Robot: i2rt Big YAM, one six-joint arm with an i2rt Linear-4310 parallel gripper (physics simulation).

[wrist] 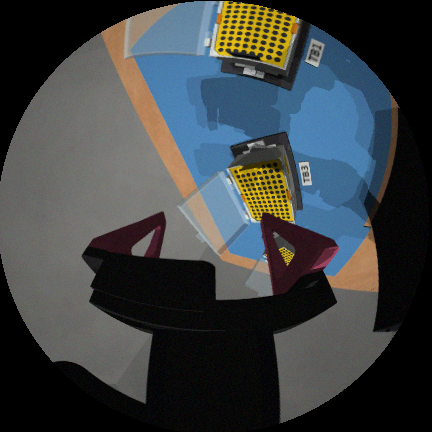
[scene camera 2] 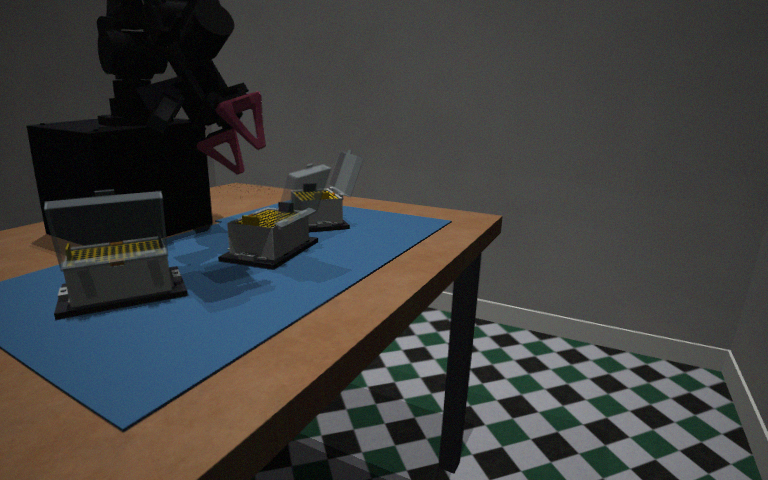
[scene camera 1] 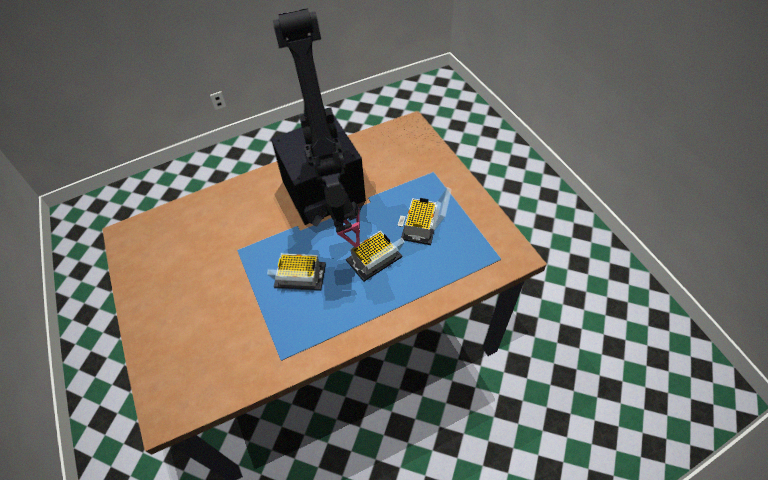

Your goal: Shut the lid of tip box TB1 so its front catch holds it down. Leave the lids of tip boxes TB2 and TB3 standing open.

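Places are measured from the arm's base along level axes (x left, y back, z up), in metres.
Pixels of known places: gripper, fingertip midpoint: [wrist: 212,216] [scene camera 2: 250,161] [scene camera 1: 357,239]; arm's base, origin of the base link: [scene camera 2: 136,122].
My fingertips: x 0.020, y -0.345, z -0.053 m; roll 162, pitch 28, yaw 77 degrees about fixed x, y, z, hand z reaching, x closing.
Observation:
Ahead of a thing's pixels: the offset from my fingertips to its top centre. "pt": to the spot under its first point. Level surfaces: height alone.
Tip box TB1 {dx -0.199, dy +0.037, dz -0.087 m} [scene camera 1: 297,266] [scene camera 2: 118,280] [wrist: 257,32] is leftmost in scene view 1 and at the top of the wrist view. Its clear lid {pt dx -0.229, dy -0.040, dz -0.038 m} [scene camera 2: 107,217] [wrist: 170,37] stands open on the side toward the table's front. Tip box TB3 {dx +0.050, dy +0.026, dz -0.087 m} [scene camera 1: 374,250] [scene camera 2: 249,240] [wrist: 262,192] is the middle one, its clear lid [scene camera 2: 308,178] [wrist: 207,200] open. The right box, TB2 by elimination {dx +0.243, dy +0.113, dz -0.087 m} [scene camera 1: 420,217] [scene camera 2: 329,213] [wrist: 286,256], also has its lid {dx +0.300, dy +0.079, dz -0.008 m} [scene camera 1: 444,203] [scene camera 2: 347,172] open. My gripper [scene camera 1: 352,230] [scene camera 2: 253,160] [wrist: 212,216] is open and empty, above the mat and behind TB3.
The boxes stand on a blue mat {dz -0.161 m} [scene camera 1: 294,339] [scene camera 2: 124,396] on a wooden table {dz -0.164 m} [scene camera 1: 181,294] [scene camera 2: 396,283]. The black pedestal [scene camera 1: 322,181] [scene camera 2: 118,175] under the arm stands behind the mat. TB2 lies beyond TB3, toward the table's right end.

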